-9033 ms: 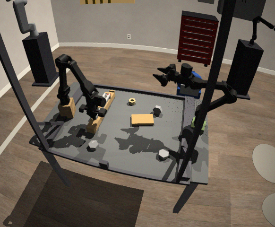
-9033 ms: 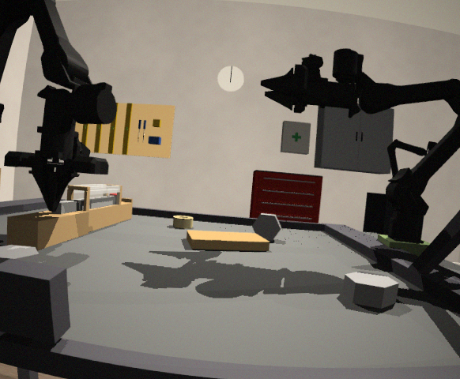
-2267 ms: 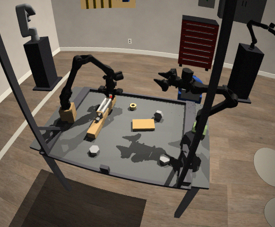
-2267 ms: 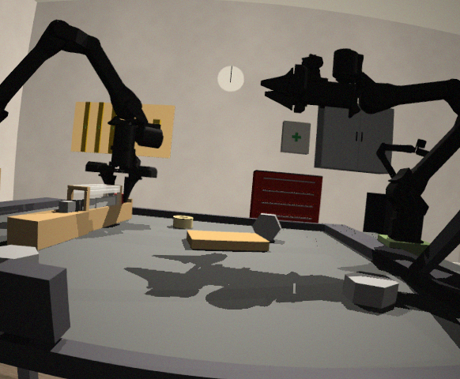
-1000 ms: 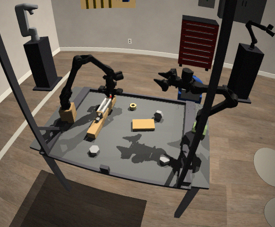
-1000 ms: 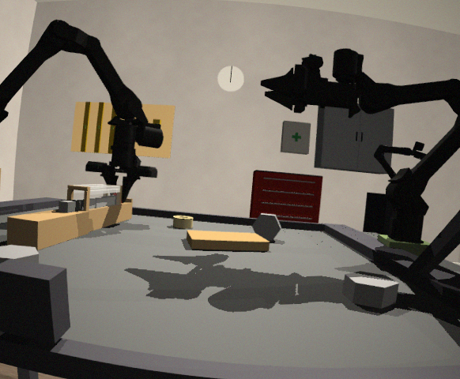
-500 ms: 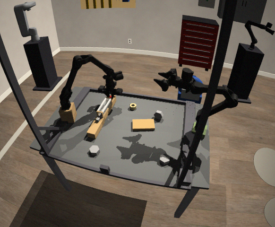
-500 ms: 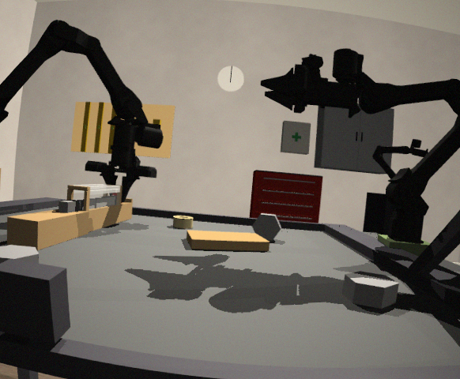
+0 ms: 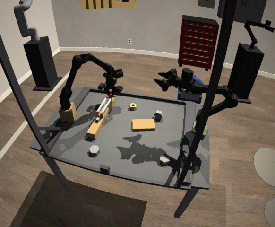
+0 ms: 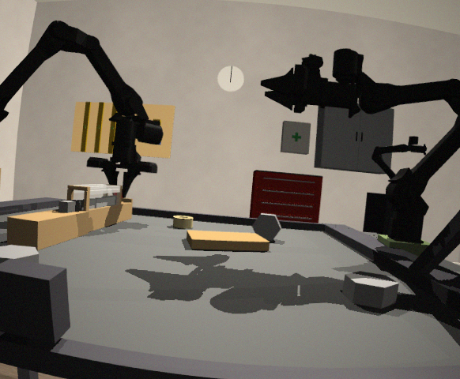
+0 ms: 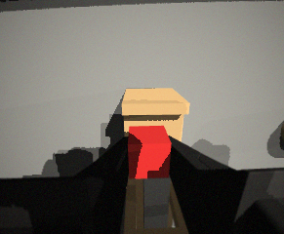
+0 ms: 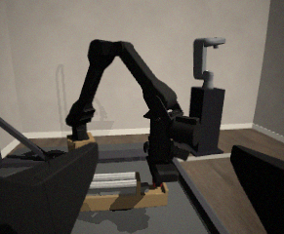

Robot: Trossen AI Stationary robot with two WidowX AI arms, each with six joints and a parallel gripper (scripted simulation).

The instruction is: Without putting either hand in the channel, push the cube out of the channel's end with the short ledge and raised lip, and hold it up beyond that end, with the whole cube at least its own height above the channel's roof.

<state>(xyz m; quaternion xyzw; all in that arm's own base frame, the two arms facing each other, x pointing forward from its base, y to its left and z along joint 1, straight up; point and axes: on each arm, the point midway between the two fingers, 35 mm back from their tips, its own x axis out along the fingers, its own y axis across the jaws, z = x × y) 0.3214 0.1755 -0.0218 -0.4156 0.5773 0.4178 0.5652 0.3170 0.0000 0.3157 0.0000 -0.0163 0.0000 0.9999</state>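
The tan channel is 140 mm behind my left hand, 40 mm below it and 10 mm to the left of it. Round my left hand: red cube: 20 mm below; then tan ring: 180 mm to the right, 80 mm below, 40 mm behind; then flat tan plate: 280 mm to the right, 220 mm behind, 80 mm below.
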